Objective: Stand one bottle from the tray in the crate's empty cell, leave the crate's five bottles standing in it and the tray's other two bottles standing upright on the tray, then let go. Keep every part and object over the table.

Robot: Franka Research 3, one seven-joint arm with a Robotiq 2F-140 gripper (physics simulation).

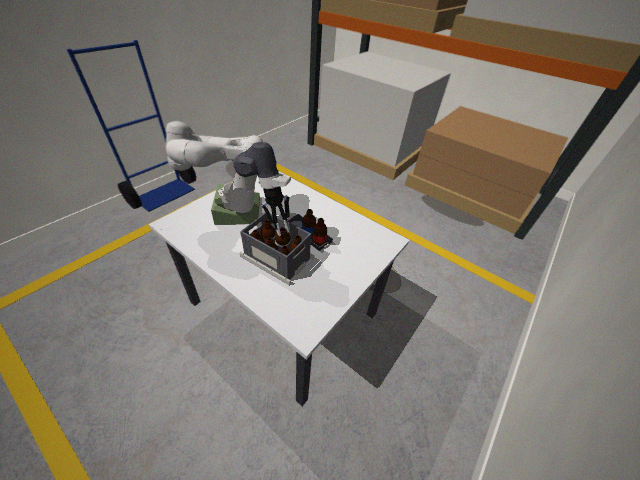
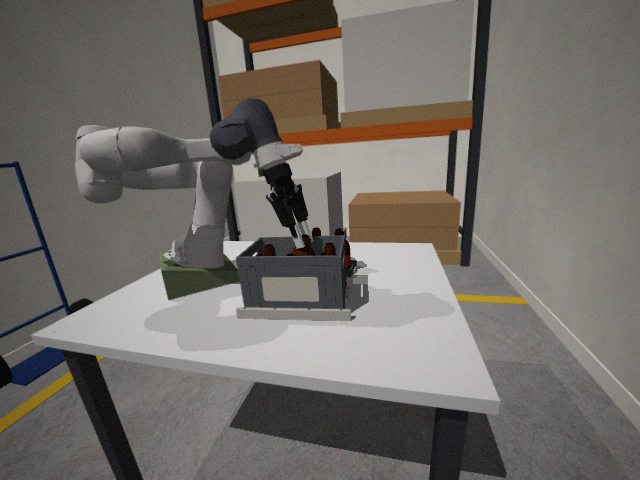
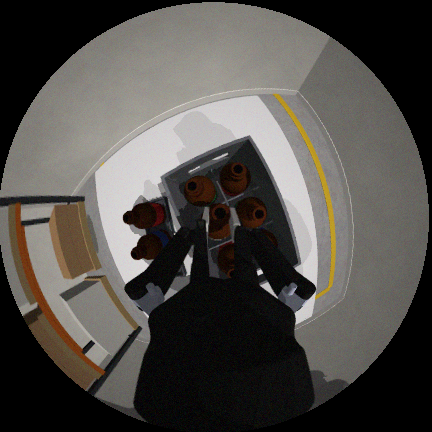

Labels:
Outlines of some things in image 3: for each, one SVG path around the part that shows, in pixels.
My gripper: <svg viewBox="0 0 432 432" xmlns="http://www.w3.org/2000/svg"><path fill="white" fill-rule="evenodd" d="M204 206L202 218L195 220L194 229L189 229L187 226L180 227L147 268L124 285L124 290L138 309L148 315L150 341L143 354L137 378L133 406L137 413L148 423L190 432L237 432L276 424L307 412L313 404L314 391L305 351L294 337L294 313L315 292L315 285L294 269L261 229L252 228L251 231L246 230L241 220L237 217L234 207L229 207L230 218L228 220L231 241L233 242L233 277L222 279L209 276L207 257L209 206ZM251 253L277 298L259 285L256 266L252 262ZM193 245L189 283L164 301L164 294L172 283L191 245Z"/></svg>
A blue-labelled bottle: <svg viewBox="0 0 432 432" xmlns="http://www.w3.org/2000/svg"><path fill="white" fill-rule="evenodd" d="M169 233L164 229L158 229L142 235L137 240L136 246L131 249L131 257L135 260L141 258L154 259L170 240Z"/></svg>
A red-labelled bottle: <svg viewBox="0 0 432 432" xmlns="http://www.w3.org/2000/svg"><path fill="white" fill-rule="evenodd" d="M122 215L124 223L133 224L140 229L159 225L166 218L165 209L162 204L147 202L135 204L131 210L127 210Z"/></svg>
A white-banded bottle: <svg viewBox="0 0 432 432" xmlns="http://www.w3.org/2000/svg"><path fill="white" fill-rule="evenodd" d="M212 203L208 205L208 237L213 240L220 240L230 235L228 222L230 218L229 206L224 203Z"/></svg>

